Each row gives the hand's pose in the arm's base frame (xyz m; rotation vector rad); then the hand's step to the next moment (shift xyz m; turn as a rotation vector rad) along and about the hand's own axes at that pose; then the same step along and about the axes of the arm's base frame.
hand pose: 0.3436 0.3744 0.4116 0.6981 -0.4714 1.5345
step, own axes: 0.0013 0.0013 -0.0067 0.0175 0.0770 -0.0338
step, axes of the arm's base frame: -0.0023 0.0053 -0.0038 -0.0810 0.0284 -0.0039
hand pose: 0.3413 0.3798 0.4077 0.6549 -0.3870 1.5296
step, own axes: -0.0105 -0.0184 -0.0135 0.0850 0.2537 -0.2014
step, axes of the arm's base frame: 0.0156 0.0014 -0.0197 -0.2809 0.1700 -0.0659
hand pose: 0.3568 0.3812 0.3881 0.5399 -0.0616 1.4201
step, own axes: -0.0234 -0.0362 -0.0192 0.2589 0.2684 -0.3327
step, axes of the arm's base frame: 0.0250 -0.0159 -0.0367 -0.3013 0.3818 -0.1148
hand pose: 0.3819 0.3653 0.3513 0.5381 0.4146 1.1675
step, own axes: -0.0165 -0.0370 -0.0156 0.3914 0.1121 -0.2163
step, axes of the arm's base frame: 0.0132 -0.0235 -0.0341 -0.0729 0.4395 -0.1186
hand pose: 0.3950 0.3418 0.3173 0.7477 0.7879 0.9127
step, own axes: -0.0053 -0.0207 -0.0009 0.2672 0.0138 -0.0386
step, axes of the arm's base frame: 0.0052 -0.0130 -0.0161 0.0658 0.2504 -0.0778
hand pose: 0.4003 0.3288 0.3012 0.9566 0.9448 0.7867
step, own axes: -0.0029 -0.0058 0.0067 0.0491 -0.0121 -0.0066
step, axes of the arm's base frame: 0.0058 -0.0068 -0.0027 0.0146 0.0403 -0.0276
